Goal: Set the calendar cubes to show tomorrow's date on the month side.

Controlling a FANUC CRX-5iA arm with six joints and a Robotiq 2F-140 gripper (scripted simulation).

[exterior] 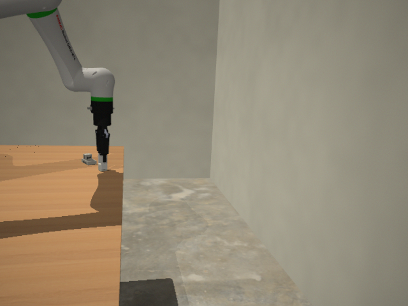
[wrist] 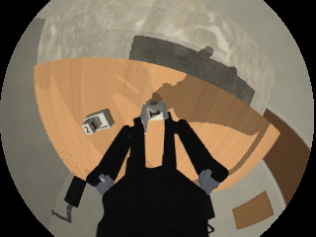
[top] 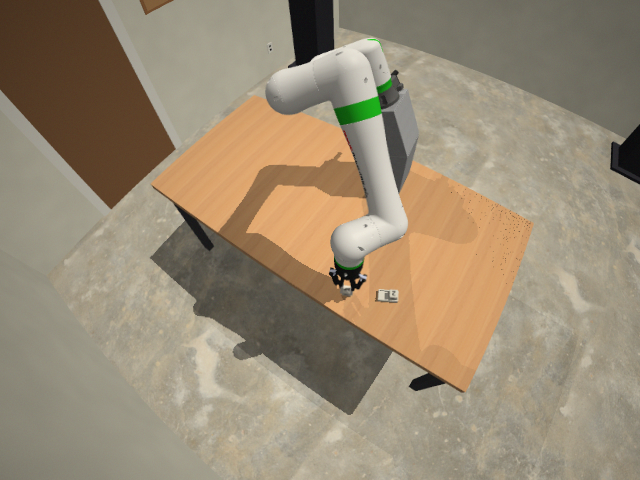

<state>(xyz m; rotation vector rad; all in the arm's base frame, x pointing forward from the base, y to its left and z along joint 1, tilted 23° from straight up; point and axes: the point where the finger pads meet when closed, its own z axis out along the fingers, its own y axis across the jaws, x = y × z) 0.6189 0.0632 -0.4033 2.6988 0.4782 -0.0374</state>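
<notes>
Now: the white date cube 30 mm below my hand. From my hand the other things lie so: calendar tray: 140 mm to the left, 70 mm behind, 30 mm below.
</notes>
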